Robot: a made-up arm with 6 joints. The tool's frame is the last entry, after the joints. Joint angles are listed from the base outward.
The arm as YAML. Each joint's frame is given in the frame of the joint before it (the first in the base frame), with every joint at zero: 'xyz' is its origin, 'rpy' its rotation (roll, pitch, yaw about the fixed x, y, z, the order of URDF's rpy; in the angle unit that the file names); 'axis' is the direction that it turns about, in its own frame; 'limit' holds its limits. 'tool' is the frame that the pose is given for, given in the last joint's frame.
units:
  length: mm
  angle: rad
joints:
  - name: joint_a
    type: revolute
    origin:
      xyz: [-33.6, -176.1, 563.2]
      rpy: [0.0, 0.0, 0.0]
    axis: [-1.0, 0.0, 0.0]
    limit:
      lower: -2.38
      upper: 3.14
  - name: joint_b
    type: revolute
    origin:
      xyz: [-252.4, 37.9, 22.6]
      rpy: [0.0, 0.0, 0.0]
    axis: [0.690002, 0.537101, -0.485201]
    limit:
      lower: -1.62
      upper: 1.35
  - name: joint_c
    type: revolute
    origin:
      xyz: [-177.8, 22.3, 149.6]
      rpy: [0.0, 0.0, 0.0]
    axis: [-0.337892, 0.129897, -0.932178]
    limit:
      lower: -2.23
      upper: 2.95
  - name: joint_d
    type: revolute
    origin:
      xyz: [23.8, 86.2, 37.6]
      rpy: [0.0, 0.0, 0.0]
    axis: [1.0, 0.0, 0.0]
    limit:
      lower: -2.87
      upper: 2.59
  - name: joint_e
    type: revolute
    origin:
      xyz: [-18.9, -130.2, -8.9]
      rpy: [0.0, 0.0, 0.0]
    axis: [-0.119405, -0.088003, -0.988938]
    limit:
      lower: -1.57
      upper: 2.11
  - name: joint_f
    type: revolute
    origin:
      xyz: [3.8, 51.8, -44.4]
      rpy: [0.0, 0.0, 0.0]
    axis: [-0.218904, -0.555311, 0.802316]
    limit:
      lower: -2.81
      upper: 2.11
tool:
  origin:
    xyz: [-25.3, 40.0, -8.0]
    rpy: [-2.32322, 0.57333, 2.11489]
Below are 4 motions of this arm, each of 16 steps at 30 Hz.
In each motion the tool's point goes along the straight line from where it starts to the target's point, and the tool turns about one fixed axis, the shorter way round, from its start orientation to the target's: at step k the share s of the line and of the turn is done. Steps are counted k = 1, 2, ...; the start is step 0. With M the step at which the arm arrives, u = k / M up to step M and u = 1 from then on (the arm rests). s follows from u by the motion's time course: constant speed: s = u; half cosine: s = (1 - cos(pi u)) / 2; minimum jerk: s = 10 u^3 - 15 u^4 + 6 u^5.
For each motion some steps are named. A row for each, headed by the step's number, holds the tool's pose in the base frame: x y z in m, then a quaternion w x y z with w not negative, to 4 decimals.
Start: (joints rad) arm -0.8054 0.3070 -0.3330 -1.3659 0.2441 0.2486
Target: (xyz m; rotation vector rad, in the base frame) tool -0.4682 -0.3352 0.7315 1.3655 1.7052 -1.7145
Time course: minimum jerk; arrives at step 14
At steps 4, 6, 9, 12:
4: -0.4343 -0.3422 0.7681 0.2248 0.5258 0.6447 -0.5073
6: -0.4431 -0.3404 0.7585 0.2138 0.5155 0.6349 -0.5342
9: -0.4584 -0.3372 0.7420 0.1941 0.4965 0.6166 -0.5793
12: -0.4673 -0.3354 0.7325 0.1825 0.4848 0.6051 -0.6046

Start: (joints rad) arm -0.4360 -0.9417 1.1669 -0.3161 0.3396 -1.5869
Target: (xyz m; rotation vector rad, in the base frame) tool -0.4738 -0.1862 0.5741 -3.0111 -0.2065 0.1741
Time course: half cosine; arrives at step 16
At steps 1, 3, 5, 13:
1: -0.4742 -0.2115 0.6704 0.4742 -0.8695 0.1074 -0.0874
3: -0.4742 -0.2096 0.6631 0.4457 -0.8869 0.0945 -0.0767
5: -0.4741 -0.2061 0.6497 0.3915 -0.9157 0.0704 -0.0569
13: -0.4738 -0.1884 0.5823 0.0965 -0.9929 -0.0533 0.0452

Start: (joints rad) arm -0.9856 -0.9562 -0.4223 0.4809 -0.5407 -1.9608
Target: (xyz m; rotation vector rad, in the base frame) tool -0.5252 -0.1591 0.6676 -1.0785 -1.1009 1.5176
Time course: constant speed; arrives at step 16
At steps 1, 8, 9, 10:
1: -0.5426 -0.1391 0.6055 0.3761 -0.2574 -0.7577 0.4672
8: -0.5345 -0.1484 0.6345 0.4286 -0.3498 -0.6262 0.5493
9: -0.5333 -0.1498 0.6386 0.4349 -0.3620 -0.6055 0.5595
10: -0.5322 -0.1511 0.6428 0.4409 -0.3741 -0.5844 0.5693

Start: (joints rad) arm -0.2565 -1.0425 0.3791 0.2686 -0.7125 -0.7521
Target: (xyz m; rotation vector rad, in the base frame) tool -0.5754 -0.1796 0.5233 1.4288 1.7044 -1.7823
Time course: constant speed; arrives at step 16
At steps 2, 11, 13, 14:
2: -0.5531 -0.1500 0.5443 0.1704 0.4840 0.6869 -0.5147
11: -0.5674 -0.1690 0.5308 0.1546 0.4929 0.6272 -0.5829
13: -0.5706 -0.1732 0.5278 0.1509 0.4943 0.6132 -0.5974
14: -0.5722 -0.1754 0.5263 0.1490 0.4949 0.6061 -0.6046

